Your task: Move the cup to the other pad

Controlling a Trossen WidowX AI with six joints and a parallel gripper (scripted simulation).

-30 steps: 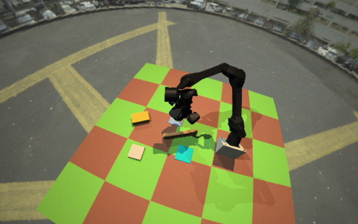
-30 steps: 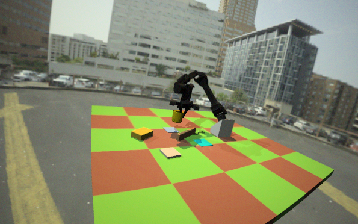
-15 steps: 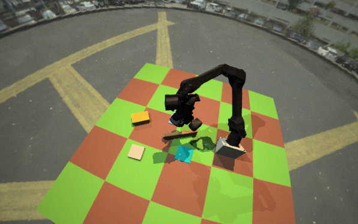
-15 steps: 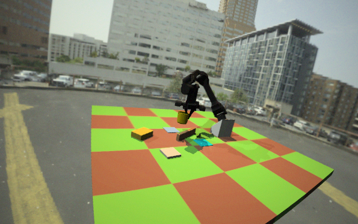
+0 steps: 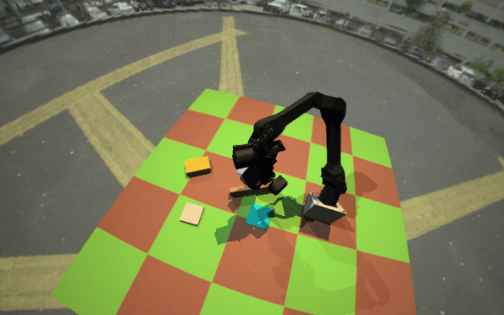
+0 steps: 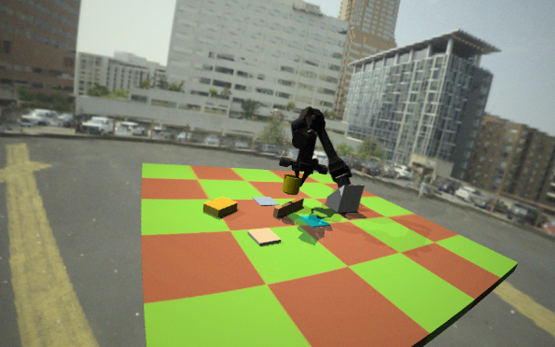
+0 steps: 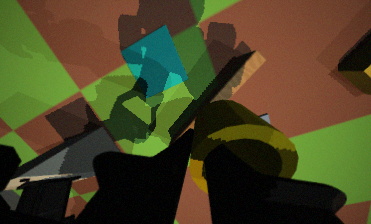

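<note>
My gripper tip is now 120 mm above the teal pad, 100 mm to the right of it and 30 mm past it. The rest, counted from my gripper tip: brown bar (100 mm below, 10 mm to the right, 10 mm ahead); light blue pad (120 mm to the right, 120 mm below, 60 mm ahead); yellow cup (20 mm to the right, 20 mm ahead).
</note>
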